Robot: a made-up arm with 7 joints. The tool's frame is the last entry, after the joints. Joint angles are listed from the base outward.
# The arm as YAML. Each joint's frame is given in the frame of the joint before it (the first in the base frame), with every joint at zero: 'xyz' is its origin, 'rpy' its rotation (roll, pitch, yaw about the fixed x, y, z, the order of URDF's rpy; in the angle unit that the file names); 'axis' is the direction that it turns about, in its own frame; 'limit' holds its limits. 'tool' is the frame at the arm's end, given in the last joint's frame.
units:
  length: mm
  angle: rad
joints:
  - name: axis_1
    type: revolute
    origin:
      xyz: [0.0, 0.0, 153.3]
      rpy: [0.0, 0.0, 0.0]
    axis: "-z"
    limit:
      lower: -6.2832
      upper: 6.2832
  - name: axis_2
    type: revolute
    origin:
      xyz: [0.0, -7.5, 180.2]
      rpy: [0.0, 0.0, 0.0]
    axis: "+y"
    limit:
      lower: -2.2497
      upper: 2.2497
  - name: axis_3
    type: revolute
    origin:
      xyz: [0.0, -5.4, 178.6]
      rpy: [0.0, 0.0, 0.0]
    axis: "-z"
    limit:
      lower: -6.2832
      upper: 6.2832
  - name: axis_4
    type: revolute
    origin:
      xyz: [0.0, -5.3, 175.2]
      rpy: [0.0, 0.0, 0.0]
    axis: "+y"
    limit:
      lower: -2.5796
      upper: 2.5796
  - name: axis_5
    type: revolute
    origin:
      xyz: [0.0, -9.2, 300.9]
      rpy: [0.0, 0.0, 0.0]
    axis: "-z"
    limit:
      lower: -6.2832
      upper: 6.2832
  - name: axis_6
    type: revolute
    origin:
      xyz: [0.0, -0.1, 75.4]
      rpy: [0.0, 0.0, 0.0]
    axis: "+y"
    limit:
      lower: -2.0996
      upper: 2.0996
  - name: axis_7
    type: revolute
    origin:
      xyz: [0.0, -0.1, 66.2]
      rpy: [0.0, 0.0, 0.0]
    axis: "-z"
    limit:
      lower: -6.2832
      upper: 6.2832
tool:
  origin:
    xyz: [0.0, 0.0, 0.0]
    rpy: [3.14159, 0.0, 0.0]
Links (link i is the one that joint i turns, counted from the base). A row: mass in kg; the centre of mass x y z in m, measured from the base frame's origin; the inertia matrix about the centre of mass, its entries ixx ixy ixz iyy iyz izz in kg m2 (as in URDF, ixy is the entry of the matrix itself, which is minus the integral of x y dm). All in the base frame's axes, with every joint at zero. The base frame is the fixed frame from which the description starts. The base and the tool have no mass.
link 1: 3.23; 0.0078 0.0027 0.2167; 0.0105 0 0 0.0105 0.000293 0.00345
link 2: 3.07; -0.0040 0.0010 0.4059; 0.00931 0 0 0.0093 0.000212 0.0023
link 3: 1.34; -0.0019 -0.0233 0.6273; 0.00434 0 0 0.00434 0.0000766 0.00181
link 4: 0.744; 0.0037 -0.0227 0.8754; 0.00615 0 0 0.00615 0.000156 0.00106
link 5: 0.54; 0.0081 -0.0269 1.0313; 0.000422 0 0 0.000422 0 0.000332
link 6: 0.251; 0.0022 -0.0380 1.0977; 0.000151 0 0 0.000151 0 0.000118
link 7: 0.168; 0.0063 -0.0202 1.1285; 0.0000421 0 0 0.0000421 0 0.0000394
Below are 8 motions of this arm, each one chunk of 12 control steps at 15 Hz.
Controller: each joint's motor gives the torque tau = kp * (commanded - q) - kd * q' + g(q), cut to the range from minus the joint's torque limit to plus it. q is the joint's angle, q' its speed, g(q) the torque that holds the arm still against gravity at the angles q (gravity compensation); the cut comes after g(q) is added. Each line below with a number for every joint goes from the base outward.
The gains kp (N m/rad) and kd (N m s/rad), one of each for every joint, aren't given. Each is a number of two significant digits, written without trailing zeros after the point. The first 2 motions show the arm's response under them.
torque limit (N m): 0.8 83 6.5 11 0.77 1 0.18
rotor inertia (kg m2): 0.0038 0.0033 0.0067 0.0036 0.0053 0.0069 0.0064
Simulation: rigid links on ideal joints. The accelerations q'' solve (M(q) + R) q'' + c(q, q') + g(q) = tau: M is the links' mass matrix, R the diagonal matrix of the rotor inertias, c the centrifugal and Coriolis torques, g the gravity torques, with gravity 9.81 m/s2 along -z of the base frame. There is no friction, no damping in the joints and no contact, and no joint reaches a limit. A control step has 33 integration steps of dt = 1/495 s. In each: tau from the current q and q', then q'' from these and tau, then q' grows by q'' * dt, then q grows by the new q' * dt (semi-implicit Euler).
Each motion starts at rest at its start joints. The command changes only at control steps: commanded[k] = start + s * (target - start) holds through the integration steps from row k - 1 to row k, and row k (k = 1, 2, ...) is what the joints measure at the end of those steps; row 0 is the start. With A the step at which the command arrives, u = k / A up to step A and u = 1 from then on. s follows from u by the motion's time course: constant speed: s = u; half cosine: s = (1 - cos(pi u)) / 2; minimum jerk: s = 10 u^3 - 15 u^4 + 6 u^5; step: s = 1 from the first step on.
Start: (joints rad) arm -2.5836 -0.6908 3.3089 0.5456 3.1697 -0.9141 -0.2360
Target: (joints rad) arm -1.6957 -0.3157 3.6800 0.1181 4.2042 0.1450 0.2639
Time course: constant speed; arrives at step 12
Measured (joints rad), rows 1 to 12:
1: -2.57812 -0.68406 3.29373 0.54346 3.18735 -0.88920 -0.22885
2: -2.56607 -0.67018 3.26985 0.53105 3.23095 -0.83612 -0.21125
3: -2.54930 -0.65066 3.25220 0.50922 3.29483 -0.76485 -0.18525
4: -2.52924 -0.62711 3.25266 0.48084 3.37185 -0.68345 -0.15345
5: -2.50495 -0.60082 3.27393 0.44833 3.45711 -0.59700 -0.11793
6: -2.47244 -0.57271 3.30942 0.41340 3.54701 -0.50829 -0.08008
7: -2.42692 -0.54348 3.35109 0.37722 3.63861 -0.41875 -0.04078
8: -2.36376 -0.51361 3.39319 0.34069 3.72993 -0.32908 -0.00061
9: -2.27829 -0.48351 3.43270 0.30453 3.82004 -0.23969 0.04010
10: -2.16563 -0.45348 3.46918 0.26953 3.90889 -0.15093 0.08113
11: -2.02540 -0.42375 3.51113 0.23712 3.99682 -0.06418 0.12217
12: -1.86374 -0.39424 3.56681 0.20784 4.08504 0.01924 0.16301
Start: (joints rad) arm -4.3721 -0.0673 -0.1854 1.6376 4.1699 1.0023 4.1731
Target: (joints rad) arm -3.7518 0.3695 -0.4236 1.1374 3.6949 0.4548 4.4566
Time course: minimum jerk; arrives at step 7
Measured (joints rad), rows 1 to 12:
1: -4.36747 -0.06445 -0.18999 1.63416 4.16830 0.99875 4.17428
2: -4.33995 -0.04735 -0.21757 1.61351 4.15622 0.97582 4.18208
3: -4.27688 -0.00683 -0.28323 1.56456 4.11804 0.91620 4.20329
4: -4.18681 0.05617 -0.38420 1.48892 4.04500 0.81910 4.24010
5: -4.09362 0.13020 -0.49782 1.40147 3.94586 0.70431 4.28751
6: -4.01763 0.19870 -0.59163 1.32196 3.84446 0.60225 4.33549
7: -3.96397 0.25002 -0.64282 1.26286 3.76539 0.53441 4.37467
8: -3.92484 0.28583 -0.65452 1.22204 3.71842 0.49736 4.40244
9: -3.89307 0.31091 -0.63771 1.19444 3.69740 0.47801 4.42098
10: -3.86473 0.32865 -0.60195 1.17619 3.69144 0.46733 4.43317
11: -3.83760 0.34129 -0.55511 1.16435 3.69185 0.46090 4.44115
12: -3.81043 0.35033 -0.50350 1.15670 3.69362 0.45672 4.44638
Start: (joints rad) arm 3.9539 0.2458 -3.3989 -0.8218 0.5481 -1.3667 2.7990
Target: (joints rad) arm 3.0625 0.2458 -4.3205 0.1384 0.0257 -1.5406 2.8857
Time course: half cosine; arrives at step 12
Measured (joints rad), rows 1 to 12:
1: 3.95182 0.24616 -3.39691 -0.81815 0.54627 -1.36807 2.79931
2: 3.94387 0.24713 -3.39078 -0.80334 0.53865 -1.37283 2.80062
3: 3.92743 0.24846 -3.38267 -0.77119 0.52205 -1.38164 2.80346
4: 3.90074 0.24985 -3.37896 -0.71871 0.49556 -1.39413 2.80808
5: 3.86830 0.25120 -3.39821 -0.64652 0.45967 -1.40926 2.81440
6: 3.82948 0.25237 -3.45549 -0.55766 0.41495 -1.42591 2.82210
7: 3.77196 0.25323 -3.55357 -0.45685 0.36237 -1.44306 2.83073
8: 3.66890 0.25364 -3.68100 -0.34991 0.30485 -1.45967 2.83976
9: 3.49600 0.25347 -3.83438 -0.24631 0.24493 -1.47449 2.84856
10: 3.26910 0.25205 -4.02529 -0.15708 0.17333 -1.48845 2.85639
11: 3.00143 0.24905 -4.19456 -0.07952 0.08982 -1.50307 2.86317
12: 2.73134 0.24620 -4.30112 -0.01848 0.01217 -1.51618 2.86879

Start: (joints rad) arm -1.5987 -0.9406 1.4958 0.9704 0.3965 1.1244 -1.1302
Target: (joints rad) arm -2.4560 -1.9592 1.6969 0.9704 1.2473 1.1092 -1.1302
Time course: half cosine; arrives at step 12
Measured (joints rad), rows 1 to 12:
1: -1.59939 -0.94550 1.48831 0.97003 0.39983 1.12436 -1.13020
2: -1.60294 -0.96353 1.46272 0.96875 0.41351 1.12400 -1.13018
3: -1.61273 -0.99974 1.41661 0.96655 0.44348 1.12294 -1.13015
4: -1.63215 -1.05608 1.35364 0.96390 0.49247 1.12106 -1.13011
5: -1.66198 -1.13179 1.28102 0.96223 0.55964 1.11824 -1.13010
6: -1.70081 -1.22388 1.20845 0.96148 0.64180 1.11463 -1.13012
7: -1.74541 -1.32765 1.14733 0.96103 0.73516 1.11018 -1.13026
8: -1.79155 -1.43717 1.11011 0.96006 0.83588 1.10488 -1.13063
9: -1.83521 -1.54586 1.10905 0.95791 0.93992 1.09904 -1.13132
10: -1.87413 -1.64692 1.15394 0.95445 1.04224 1.09342 -1.13232
11: -1.90925 -1.73393 1.24936 0.95020 1.13584 1.08911 -1.13347
12: -1.94538 -1.80128 1.39321 0.94629 1.21145 1.08717 -1.13452

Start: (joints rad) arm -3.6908 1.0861 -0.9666 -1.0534 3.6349 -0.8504 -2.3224
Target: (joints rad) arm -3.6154 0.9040 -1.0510 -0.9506 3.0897 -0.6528 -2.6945
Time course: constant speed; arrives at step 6
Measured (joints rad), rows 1 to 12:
1: -3.69179 1.07750 -0.97976 -1.04760 3.61809 -0.84042 -2.33348
2: -3.69262 1.06247 -1.00191 -1.03781 3.57113 -0.82015 -2.36004
3: -3.69222 1.04293 -1.02867 -1.02534 3.49928 -0.79404 -2.39860
4: -3.68994 1.02023 -1.05665 -1.01113 3.41264 -0.76482 -2.44536
5: -3.68538 0.99528 -1.08338 -0.99581 3.31967 -0.73388 -2.49752
6: -3.67836 0.96874 -1.10720 -0.97983 3.22536 -0.70192 -2.55316
7: -3.66843 0.94965 -1.11256 -0.96923 3.14888 -0.67937 -2.59999
8: -3.65626 0.93614 -1.10384 -0.96252 3.10360 -0.66673 -2.63283
9: -3.64255 0.92651 -1.08620 -0.95844 3.08362 -0.65985 -2.65465
10: -3.62807 0.91960 -1.06406 -0.95614 3.07844 -0.65605 -2.66889
11: -3.61366 0.91460 -1.04098 -0.95504 3.07956 -0.65385 -2.67813
12: -3.60017 0.91098 -1.01967 -0.95470 3.08209 -0.65246 -2.68414

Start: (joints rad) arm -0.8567 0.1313 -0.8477 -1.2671 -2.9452 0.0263 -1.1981
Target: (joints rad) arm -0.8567 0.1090 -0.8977 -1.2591 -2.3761 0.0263 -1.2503
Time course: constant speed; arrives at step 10
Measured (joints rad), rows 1 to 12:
1: -0.85674 0.13066 -0.84853 -1.26675 -2.93318 0.02626 -1.19911
2: -0.85647 0.12954 -0.85052 -1.26627 -2.90195 0.02621 -1.20145
3: -0.85603 0.12807 -0.85341 -1.26573 -2.85586 0.02622 -1.20474
4: -0.85556 0.12637 -0.85693 -1.26513 -2.80141 0.02626 -1.20868
5: -0.85516 0.12450 -0.86090 -1.26450 -2.74349 0.02630 -1.21304
6: -0.85485 0.12253 -0.86521 -1.26382 -2.68483 0.02634 -1.21768
7: -0.85466 0.12047 -0.86983 -1.26310 -2.62655 0.02637 -1.22252
8: -0.85457 0.11836 -0.87470 -1.26237 -2.56887 0.02640 -1.22749
9: -0.85457 0.11622 -0.87982 -1.26161 -2.51164 0.02641 -1.23255
10: -0.85466 0.11405 -0.88515 -1.26085 -2.45468 0.02642 -1.23766
11: -0.85483 0.11250 -0.88980 -1.26039 -2.40983 0.02640 -1.24181
12: -0.85539 0.11144 -0.89346 -1.26005 -2.38422 0.02638 -1.24466

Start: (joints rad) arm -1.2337 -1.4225 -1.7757 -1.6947 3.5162 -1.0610 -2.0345
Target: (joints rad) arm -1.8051 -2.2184 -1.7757 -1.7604 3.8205 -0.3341 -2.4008
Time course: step
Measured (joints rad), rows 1 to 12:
1: -1.27589 -1.64811 -1.97698 -1.71757 3.58345 -0.82952 -2.09250
2: -1.32855 -1.81871 -2.11788 -1.73086 3.69121 -0.60035 -2.18428
3: -1.37741 -1.93838 -2.19765 -1.73794 3.77741 -0.47652 -2.25592
4: -1.41657 -2.02233 -2.22351 -1.74124 3.82597 -0.41492 -2.30508
5: -1.44602 -2.08116 -2.20421 -1.74253 3.84424 -0.38381 -2.33775
6: -1.47000 -2.12236 -2.15188 -1.74274 3.84520 -0.36708 -2.35937
7: -1.49444 -2.15124 -2.07976 -1.74223 3.83911 -0.35741 -2.37372
8: -1.52485 -2.17154 -1.99969 -1.74118 3.83179 -0.35153 -2.38333
9: -1.56537 -2.18584 -1.92086 -1.73981 3.82567 -0.34786 -2.38983
10: -1.61734 -2.19584 -1.84874 -1.73889 3.82132 -0.34522 -2.39424
11: -1.67770 -2.20280 -1.78430 -1.73951 3.81854 -0.34236 -2.39719
12: -1.74270 -2.20766 -1.72765 -1.74160 3.81686 -0.33909 -2.39913

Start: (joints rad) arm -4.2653 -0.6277 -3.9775 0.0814 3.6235 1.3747 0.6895
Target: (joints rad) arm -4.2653 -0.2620 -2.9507 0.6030 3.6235 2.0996 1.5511
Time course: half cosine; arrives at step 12
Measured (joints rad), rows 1 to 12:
1: -4.26417 -0.62607 -3.97326 0.08449 3.62208 1.37861 0.69210
2: -4.26061 -0.61987 -3.95447 0.09528 3.61787 1.39400 0.70341
3: -4.25503 -0.60703 -3.91177 0.11581 3.61228 1.42597 0.72920
4: -4.24911 -0.58664 -3.84185 0.14659 3.60806 1.47572 0.77257
5: -4.24561 -0.55894 -3.74725 0.18705 3.60739 1.54153 0.83383
6: -4.24763 -0.52517 -3.63463 0.23581 3.61091 1.61972 0.91091
7: -4.25737 -0.48725 -3.51291 0.29067 3.61787 1.70538 0.99990
8: -4.27461 -0.44751 -3.39211 0.34852 3.62688 1.79297 1.09557
9: -4.29589 -0.40832 -3.28181 0.40537 3.63604 1.87672 1.19191
10: -4.31542 -0.37201 -3.18888 0.45694 3.64306 1.95100 1.28263
11: -4.32746 -0.34082 -3.11583 0.49958 3.64601 2.01069 1.36173
12: -4.32837 -0.31679 -3.06187 0.53069 3.64430 2.05170 1.42394

